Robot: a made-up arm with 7 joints.
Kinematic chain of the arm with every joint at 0, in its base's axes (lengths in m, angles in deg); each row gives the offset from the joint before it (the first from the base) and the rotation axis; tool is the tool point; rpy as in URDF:
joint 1: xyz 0 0 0.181 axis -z
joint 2: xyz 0 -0.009 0.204 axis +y
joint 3: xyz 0 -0.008 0.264 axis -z
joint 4: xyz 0 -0.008 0.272 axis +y
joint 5: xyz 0 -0.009 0.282 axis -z
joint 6: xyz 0 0 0.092 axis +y
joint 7: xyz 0 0 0.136 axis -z
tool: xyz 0 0 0 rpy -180 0 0
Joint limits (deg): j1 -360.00..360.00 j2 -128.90..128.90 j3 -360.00..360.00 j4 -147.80..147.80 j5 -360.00..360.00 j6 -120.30..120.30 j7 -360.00..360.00
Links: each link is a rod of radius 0.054 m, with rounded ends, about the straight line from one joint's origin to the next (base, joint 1, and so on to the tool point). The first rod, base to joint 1, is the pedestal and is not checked.
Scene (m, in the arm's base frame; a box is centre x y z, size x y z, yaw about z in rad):
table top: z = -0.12
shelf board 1: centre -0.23 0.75 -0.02 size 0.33 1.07 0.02 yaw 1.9
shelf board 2: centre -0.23 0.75 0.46 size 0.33 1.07 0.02 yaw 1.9
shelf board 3: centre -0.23 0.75 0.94 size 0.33 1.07 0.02 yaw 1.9
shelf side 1: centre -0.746 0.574 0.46 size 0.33 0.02 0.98 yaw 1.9
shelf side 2: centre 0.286 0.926 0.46 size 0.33 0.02 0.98 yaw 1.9
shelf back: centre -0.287 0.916 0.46 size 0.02 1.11 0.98 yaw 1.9
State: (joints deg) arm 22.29 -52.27 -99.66 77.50 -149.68 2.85 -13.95
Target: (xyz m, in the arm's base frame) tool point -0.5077 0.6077 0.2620
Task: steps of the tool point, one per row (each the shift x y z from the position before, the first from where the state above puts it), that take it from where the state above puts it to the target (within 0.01 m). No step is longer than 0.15 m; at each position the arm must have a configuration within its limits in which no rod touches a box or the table.
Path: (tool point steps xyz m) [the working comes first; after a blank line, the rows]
Joints at the target: 17.80 -80.18 -119.38 79.53 -149.27 4.91 -13.95
Straight joint move there: touches shelf board 2.

1: 0.0268 -0.1150 0.0039
2: 0.0535 -0.1204 -0.0039
3: -0.0715 0.0072 -0.1099
4: -0.0515 -0.0117 -0.1189
5: -0.0290 -0.0298 -0.1212
6: -0.0061 -0.0464 -0.1167
7: -0.0441 0.0929 -0.0025
8: -0.0308 0.0920 0.0009
9: -0.0183 0.0878 0.0017

